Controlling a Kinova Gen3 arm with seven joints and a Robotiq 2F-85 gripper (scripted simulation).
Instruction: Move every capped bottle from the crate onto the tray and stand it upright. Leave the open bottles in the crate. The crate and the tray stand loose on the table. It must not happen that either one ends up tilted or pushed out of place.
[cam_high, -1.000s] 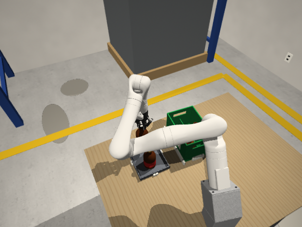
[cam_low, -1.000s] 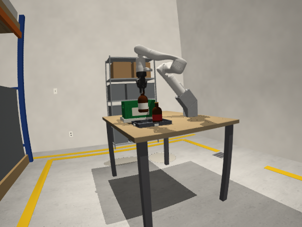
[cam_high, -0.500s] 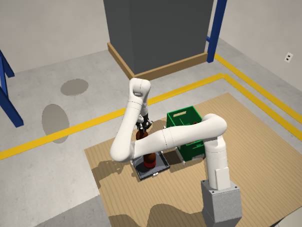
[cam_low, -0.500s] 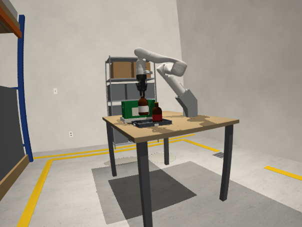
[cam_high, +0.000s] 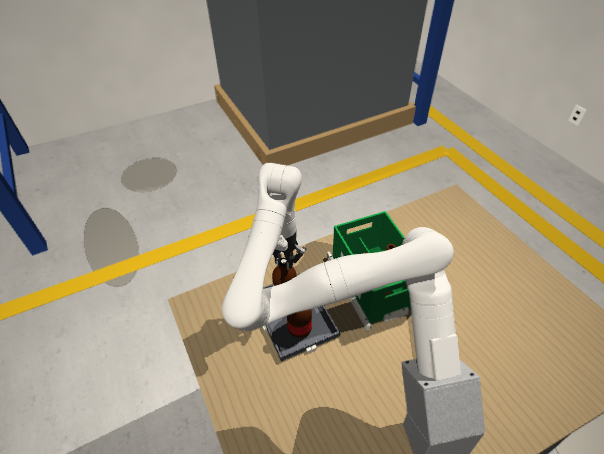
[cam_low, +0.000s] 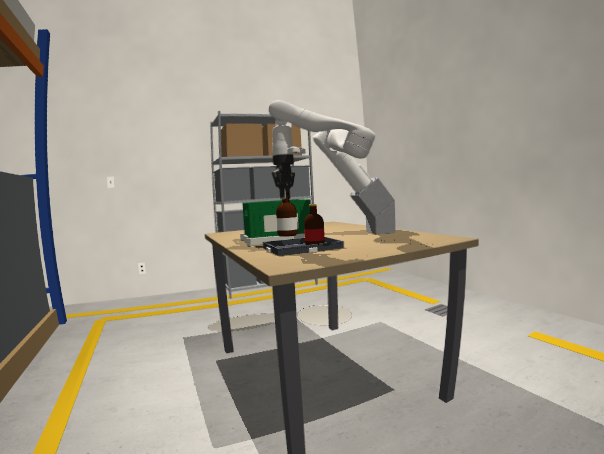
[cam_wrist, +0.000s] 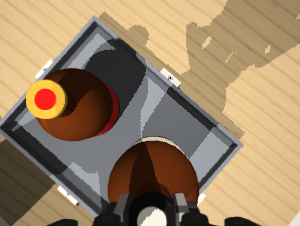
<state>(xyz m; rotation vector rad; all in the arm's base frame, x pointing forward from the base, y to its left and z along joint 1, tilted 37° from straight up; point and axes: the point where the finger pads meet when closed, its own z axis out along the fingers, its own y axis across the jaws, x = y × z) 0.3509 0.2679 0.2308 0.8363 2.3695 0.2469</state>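
Right now the brown bottle is 110 mm behind my hand, 10 mm to the right of it and 120 mm below it. Also, from my hand: green crate 10 mm behind, 300 mm to the right, 120 mm below; grey tray 60 mm behind, 10 mm to the right, 190 mm below.
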